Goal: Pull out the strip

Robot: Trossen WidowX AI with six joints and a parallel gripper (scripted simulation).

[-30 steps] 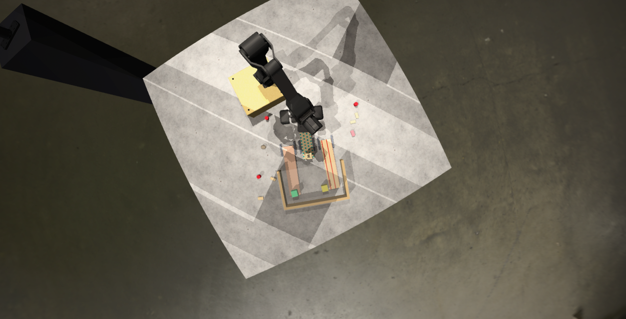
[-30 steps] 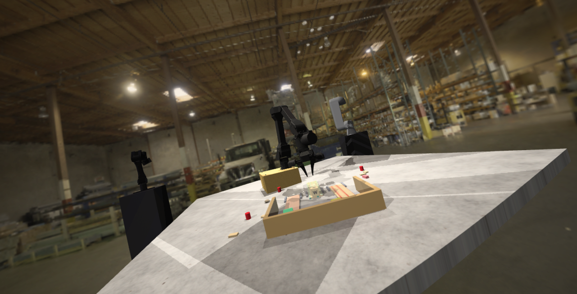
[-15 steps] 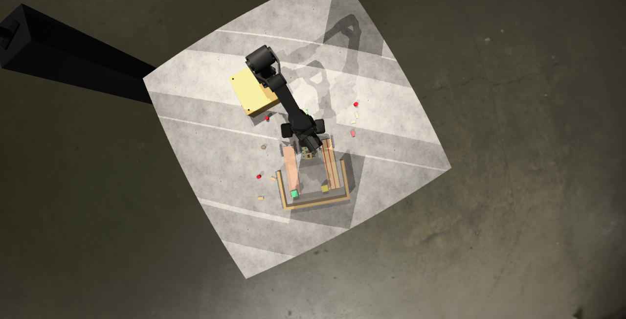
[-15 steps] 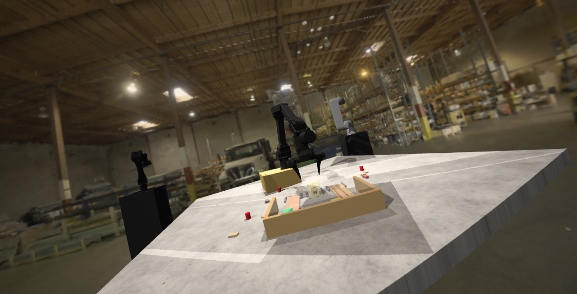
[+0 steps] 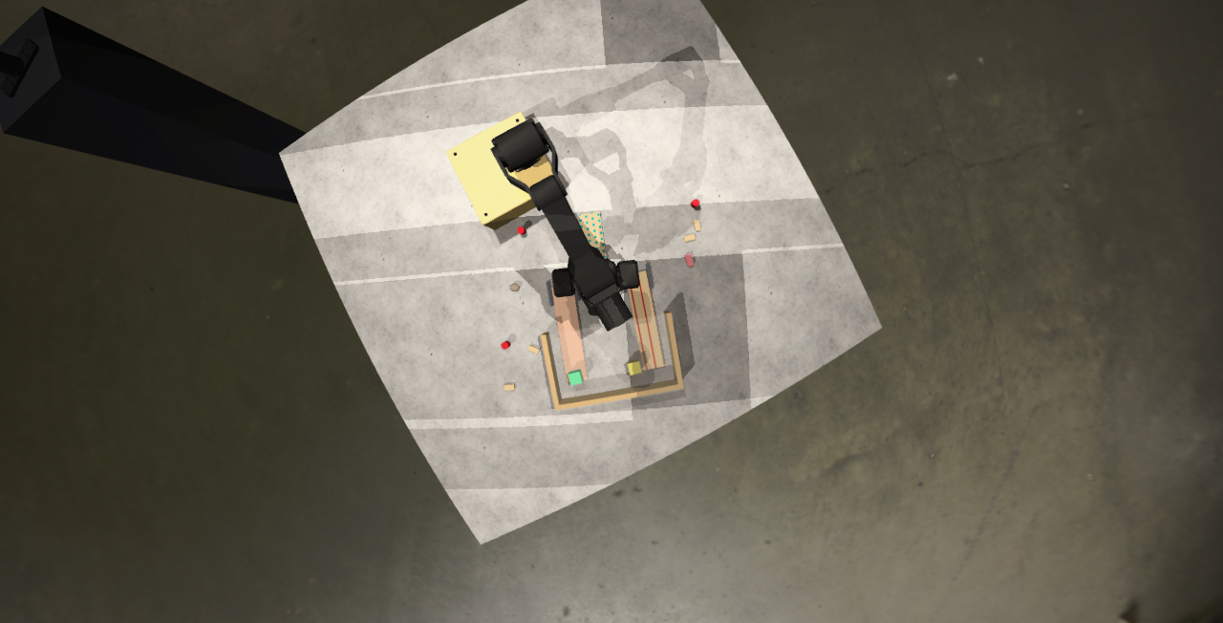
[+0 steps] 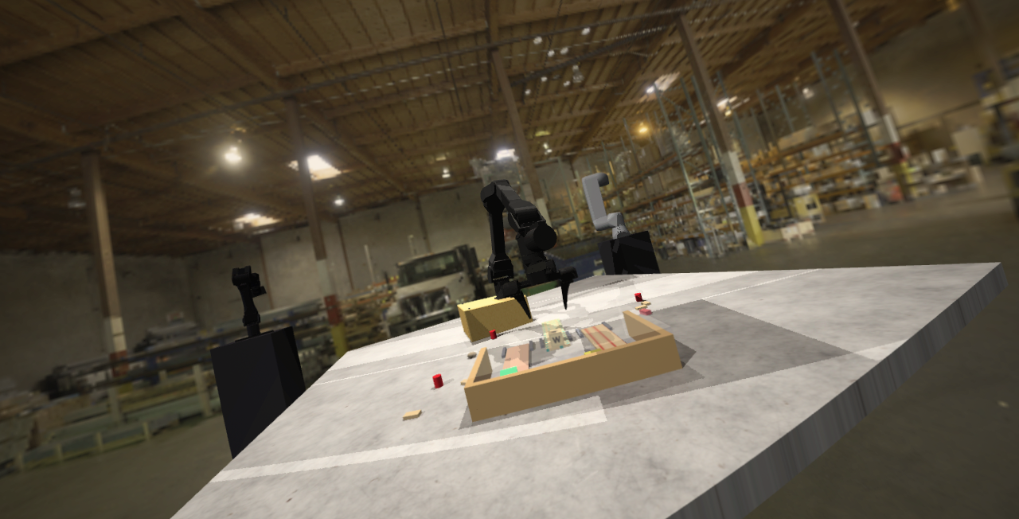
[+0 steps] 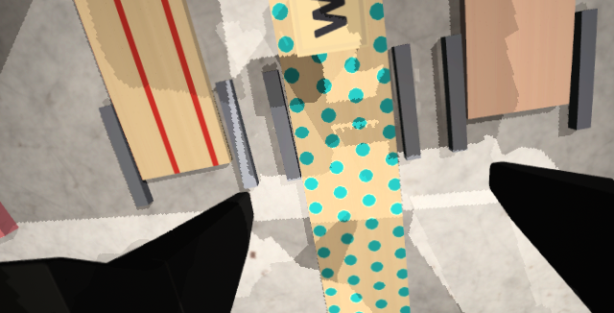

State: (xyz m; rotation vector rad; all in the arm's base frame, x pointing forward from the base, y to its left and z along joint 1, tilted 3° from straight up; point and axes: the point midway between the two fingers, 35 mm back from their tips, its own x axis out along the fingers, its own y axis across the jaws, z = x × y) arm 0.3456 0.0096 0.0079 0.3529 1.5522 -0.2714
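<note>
Right now my gripper tip is 60 mm short of the labelled cube, 20 mm to the left of it and 40 mm above it. From my gripper tip the other things lie so: wood chip 20 mm ahead, 260 mm to the left, 60 mm below.
</note>
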